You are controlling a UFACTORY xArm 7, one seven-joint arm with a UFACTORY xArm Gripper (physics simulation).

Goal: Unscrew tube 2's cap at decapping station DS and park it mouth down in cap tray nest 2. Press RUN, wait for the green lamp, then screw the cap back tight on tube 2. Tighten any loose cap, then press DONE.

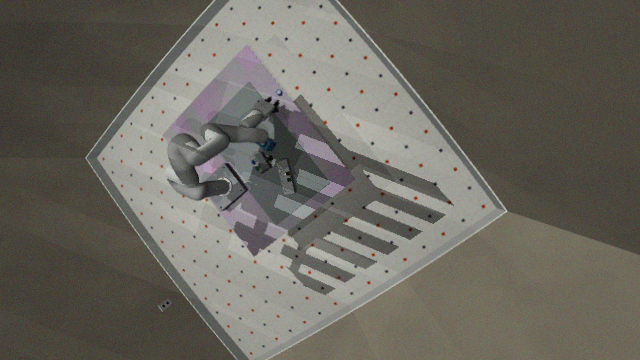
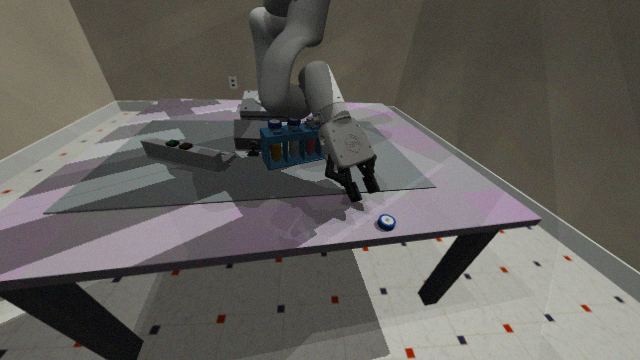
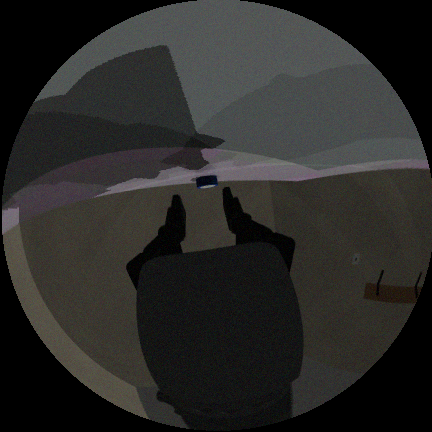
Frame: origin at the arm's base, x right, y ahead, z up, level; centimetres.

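Where they show: gripper, between the fingertips: [image 1: 274,100] [image 2: 366,196] [image 3: 202,199]; arm's base, origin of its link: [image 1: 223,186].
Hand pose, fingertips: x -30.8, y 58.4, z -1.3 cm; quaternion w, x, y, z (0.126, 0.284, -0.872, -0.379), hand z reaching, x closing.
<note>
Things, the pixels of their top centre, and the offset from my fingertips. Level surfaces: height alone.
- blue rack, centre of its top: [image 2: 302,124] [image 1: 253,136] dx +14.9, dy -20.6, dz +6.8 cm
- orange tube, centre of its top: [image 2: 274,122] dx +21.8, dy -17.0, dz +8.5 cm
- greyish tube, centre of its top: [image 2: 294,119] dx +17.2, dy -19.4, dz +8.5 cm
- red tube, centre of its top: [image 2: 311,118] dx +12.6, dy -21.8, dz +8.5 cm
- long grey block, centre of its top: [image 2: 187,138] [image 1: 284,177] dx +45.3, dy -17.5, dz +1.9 cm
- mat, height of its surface: dz -3.5 cm
- grey box, centre of its top: [image 2: 255,118] [image 1: 256,163] dx +29.6, dy -27.9, dz +4.9 cm
A loose blue cap with a whitish round face [image 1: 279,92] [image 2: 386,222] [image 3: 206,181] lies on the pink table near its edge. My gripper [image 1: 276,104] [image 2: 363,194] [image 3: 202,199] is partly open and empty, above the table and a little short of the cap. The blue rack [image 1: 268,145] [image 2: 295,162] stands on the grey mat. It holds an orange tube [image 2: 275,151] and a greyish tube [image 2: 294,147], both under blue caps, and a red tube [image 2: 310,146] whose top looks pale. I cannot read which is tube 2. The lamp's state is not readable.
A long grey block [image 1: 286,177] [image 2: 195,155] with green and brown round items on top lies on the mat [image 2: 125,192]. A grey box [image 2: 247,134] stands behind the rack, partly hidden. The arm's base [image 2: 250,105] is at the back.
</note>
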